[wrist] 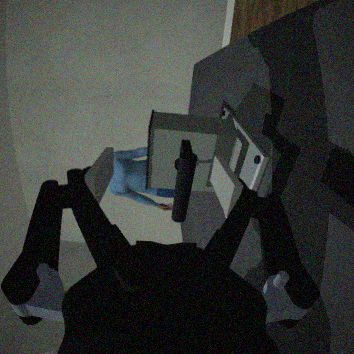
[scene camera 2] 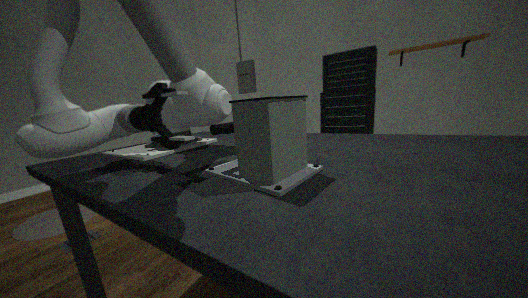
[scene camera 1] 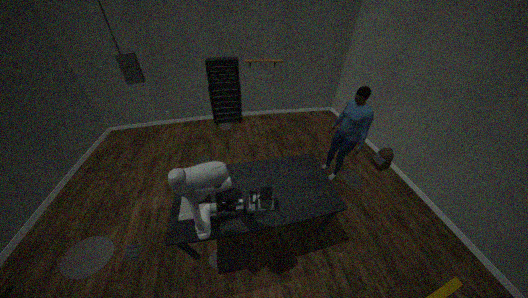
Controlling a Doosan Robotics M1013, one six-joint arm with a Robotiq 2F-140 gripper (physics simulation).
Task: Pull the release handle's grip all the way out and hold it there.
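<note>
The release handle's black grip (wrist: 184, 182) (scene camera 2: 221, 129) is a thick bar on the front of a pale grey-green box (wrist: 165, 150) (scene camera 2: 270, 140) (scene camera 1: 267, 194). In the wrist view it stands nearly upright, leaning slightly; a thin rod shows beside it. The box is on a white bolted plate (wrist: 247, 165) (scene camera 2: 300, 178). My gripper (wrist: 163, 163) (scene camera 2: 183, 116) is open and empty, one pad on each side of the grip in the wrist view. In scene camera 2 the fingertips stand a little short of the grip, apart from it. How far the grip is pulled out is hard to tell.
The dark table (scene camera 1: 305, 175) (scene camera 2: 400, 200) carries the box and the arm's white base plate (scene camera 1: 185, 208) (scene camera 2: 125, 151). A person in blue (scene camera 1: 356, 120) (wrist: 125, 175) stands beyond the table's far end. A hanging control box (scene camera 1: 131, 69) (scene camera 2: 246, 77) is at the back.
</note>
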